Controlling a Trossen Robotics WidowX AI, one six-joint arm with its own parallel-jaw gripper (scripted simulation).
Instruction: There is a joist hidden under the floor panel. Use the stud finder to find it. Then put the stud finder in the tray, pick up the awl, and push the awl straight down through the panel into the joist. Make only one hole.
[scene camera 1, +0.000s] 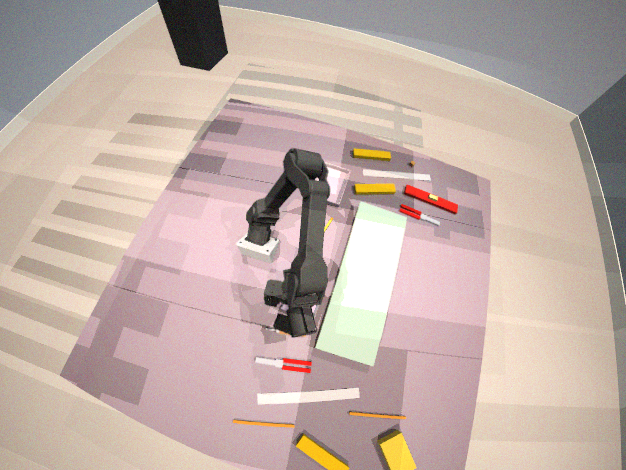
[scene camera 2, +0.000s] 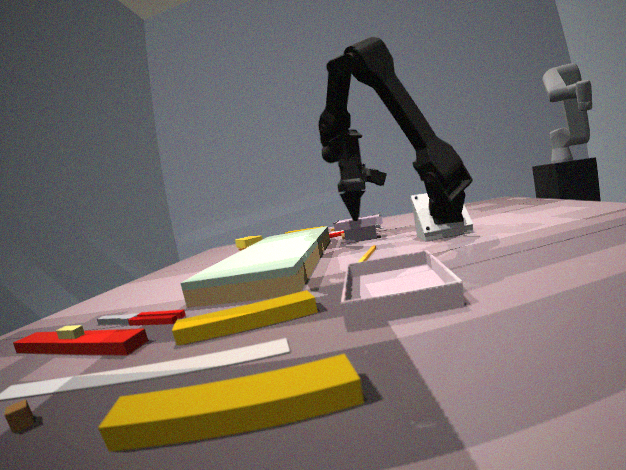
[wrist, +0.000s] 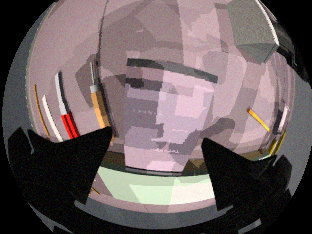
Labels:
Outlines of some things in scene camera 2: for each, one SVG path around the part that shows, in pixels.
The gripper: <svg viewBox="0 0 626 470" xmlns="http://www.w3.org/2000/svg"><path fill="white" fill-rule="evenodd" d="M339 159L341 181L338 184L338 192L346 191L340 193L340 196L353 220L358 221L360 217L360 197L365 193L365 191L361 190L366 189L365 182L382 186L386 180L387 173L366 168L365 163L362 164L361 157Z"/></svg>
A stud finder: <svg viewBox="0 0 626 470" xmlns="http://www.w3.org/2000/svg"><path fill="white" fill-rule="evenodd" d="M382 214L359 217L358 221L354 221L353 218L336 220L333 223L335 232L344 230L346 243L377 238L375 225L383 224Z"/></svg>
A red level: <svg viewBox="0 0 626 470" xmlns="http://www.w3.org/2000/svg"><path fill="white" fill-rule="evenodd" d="M16 353L128 356L129 353L131 354L142 344L144 345L144 343L148 342L145 329L140 328L84 331L81 325L62 327L56 330L56 332L36 332L13 342Z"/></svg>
A red-handled tool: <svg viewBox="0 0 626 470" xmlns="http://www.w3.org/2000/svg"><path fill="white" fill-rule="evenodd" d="M186 314L185 310L170 310L118 316L107 315L98 318L97 323L101 325L130 324L130 326L175 324L177 319L182 319Z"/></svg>

